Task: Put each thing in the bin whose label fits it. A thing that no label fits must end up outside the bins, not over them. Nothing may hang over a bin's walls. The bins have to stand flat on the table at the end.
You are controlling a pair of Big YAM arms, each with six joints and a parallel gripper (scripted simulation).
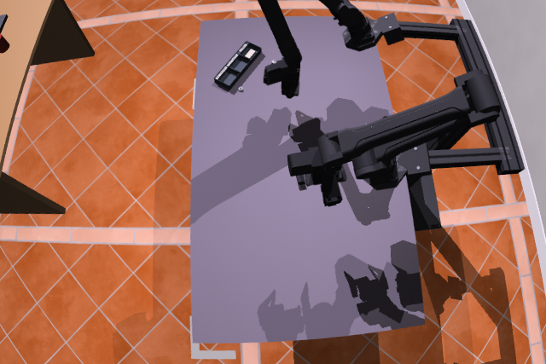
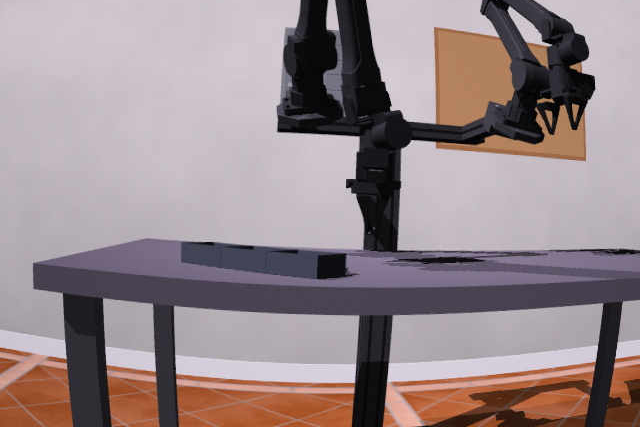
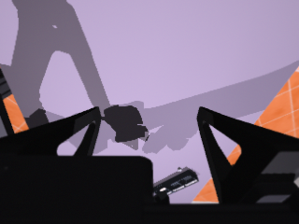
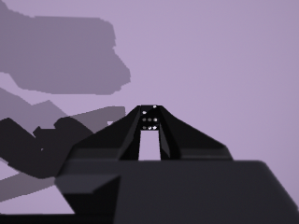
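Now: the white card 170 mm ahead of my right hand, 260 mm to the right of it and 50 mm below it. From my right hand the other things lie so: bin row 220 mm ahead, 200 mm to the right, 50 mm below.
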